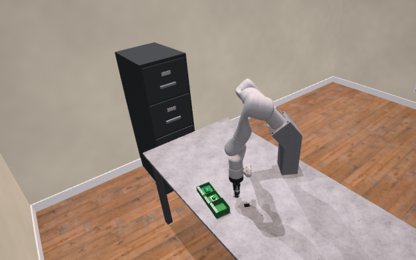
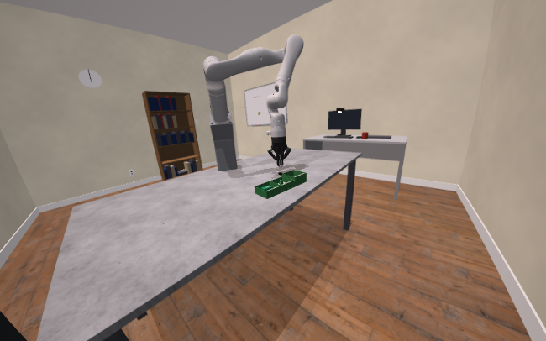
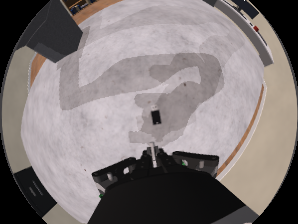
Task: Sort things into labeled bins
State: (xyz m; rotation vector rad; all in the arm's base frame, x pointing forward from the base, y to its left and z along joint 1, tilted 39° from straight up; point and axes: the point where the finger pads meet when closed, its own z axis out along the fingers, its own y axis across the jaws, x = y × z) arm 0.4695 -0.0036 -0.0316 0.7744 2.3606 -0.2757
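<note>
The small green cube lies 120 mm to the right of my hand, 60 mm below it and 60 mm ahead of it. The rest, counted from my hand: white piece (120 mm to the right, 70 mm below, 60 mm ahead); then grey pin (10 mm below); then black piece (80 mm below, 50 mm to the left, 30 mm behind).
</note>
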